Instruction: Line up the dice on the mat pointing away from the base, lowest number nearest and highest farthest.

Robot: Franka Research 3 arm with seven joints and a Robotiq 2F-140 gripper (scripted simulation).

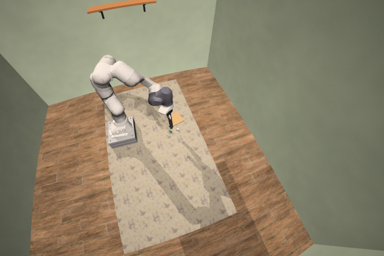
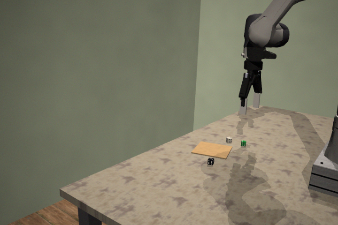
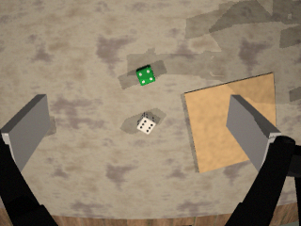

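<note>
The green die is 16 cm below my hand, 1 cm to the left of it and 1 cm ahead of it. The rest, counted from my hand: tan mat 16 cm below, 14 cm to the left, 9 cm ahead; black die 27 cm to the left, 16 cm below, 4 cm ahead; white die 16 cm below, 8 cm ahead, 1 cm to the left.
</note>
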